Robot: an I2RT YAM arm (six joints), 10 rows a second.
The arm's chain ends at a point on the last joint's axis. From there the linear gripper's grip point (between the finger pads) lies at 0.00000 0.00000 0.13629 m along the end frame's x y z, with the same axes.
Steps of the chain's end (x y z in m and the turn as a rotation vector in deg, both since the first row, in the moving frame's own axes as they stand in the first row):
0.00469 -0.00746 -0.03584 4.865 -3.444 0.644
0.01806 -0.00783 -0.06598 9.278 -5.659 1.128
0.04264 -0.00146 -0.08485 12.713 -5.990 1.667
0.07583 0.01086 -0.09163 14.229 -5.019 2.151
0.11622 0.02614 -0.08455 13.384 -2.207 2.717
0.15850 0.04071 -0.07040 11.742 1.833 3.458
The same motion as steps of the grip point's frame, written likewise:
-0.00342 -0.01906 -0.03658 4.865 -3.444 0.644
0.00490 -0.02990 -0.06842 9.278 -5.659 1.128
0.02897 -0.03160 -0.08893 12.713 -5.990 1.667
0.06466 -0.02281 -0.09633 14.229 -5.019 2.151
0.11177 -0.00551 -0.08835 13.384 -2.207 2.717
0.16367 0.01313 -0.07332 11.742 1.833 3.458

